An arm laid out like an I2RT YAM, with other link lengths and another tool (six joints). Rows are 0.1 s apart.
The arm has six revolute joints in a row. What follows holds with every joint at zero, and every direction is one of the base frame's.
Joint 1 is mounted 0.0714 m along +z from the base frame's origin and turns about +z.
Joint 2 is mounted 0.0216 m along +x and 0.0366 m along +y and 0.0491 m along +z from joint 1 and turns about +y.
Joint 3 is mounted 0.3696 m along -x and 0.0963 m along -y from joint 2 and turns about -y.
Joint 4 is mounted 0.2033 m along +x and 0.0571 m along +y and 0.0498 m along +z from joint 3 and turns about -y.
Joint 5 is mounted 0.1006 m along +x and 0.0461 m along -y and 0.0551 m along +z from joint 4 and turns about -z.
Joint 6 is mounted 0.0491 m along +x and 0.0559 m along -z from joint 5 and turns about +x.
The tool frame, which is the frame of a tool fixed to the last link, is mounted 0.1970 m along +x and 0.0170 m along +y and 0.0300 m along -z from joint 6; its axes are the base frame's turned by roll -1.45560, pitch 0.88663 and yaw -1.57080 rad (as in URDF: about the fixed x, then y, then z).
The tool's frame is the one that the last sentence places.
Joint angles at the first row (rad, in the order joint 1, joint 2, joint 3, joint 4, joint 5, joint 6):
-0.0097 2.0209 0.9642 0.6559 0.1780 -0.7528
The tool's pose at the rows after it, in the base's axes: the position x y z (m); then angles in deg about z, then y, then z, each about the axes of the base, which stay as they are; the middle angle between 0 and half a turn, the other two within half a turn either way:
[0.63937 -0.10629 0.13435 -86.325 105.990 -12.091]
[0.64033 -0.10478 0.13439 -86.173 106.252 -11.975]
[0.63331 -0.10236 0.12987 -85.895 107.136 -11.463]
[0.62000 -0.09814 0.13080 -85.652 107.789 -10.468]
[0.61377 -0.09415 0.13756 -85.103 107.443 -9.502]
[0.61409 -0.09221 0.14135 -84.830 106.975 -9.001]
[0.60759 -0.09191 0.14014 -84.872 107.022 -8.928]
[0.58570 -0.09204 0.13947 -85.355 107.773 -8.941]
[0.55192 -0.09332 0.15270 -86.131 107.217 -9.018]
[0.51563 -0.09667 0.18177 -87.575 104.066 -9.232]
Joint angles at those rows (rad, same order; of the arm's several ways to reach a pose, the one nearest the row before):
-0.0097 2.0514 1.0187 0.6319 0.1783 -0.7448
-0.0078 2.0514 1.0286 0.6174 0.1776 -0.7414
-0.0082 2.0411 1.0077 0.6132 0.1673 -0.7376
-0.0082 2.0075 0.9665 0.6106 0.1501 -0.7387
-0.0082 1.9808 0.9455 0.6121 0.1341 -0.7372
-0.0082 1.9751 0.9428 0.6178 0.1261 -0.7372
-0.0082 1.9640 0.9142 0.6346 0.1250 -0.7383
-0.0082 1.9167 0.8455 0.6426 0.1253 -0.7448
-0.0090 1.8183 0.7441 0.6552 0.1280 -0.7593
-0.0101 1.6859 0.6335 0.6883 0.1364 -0.7910

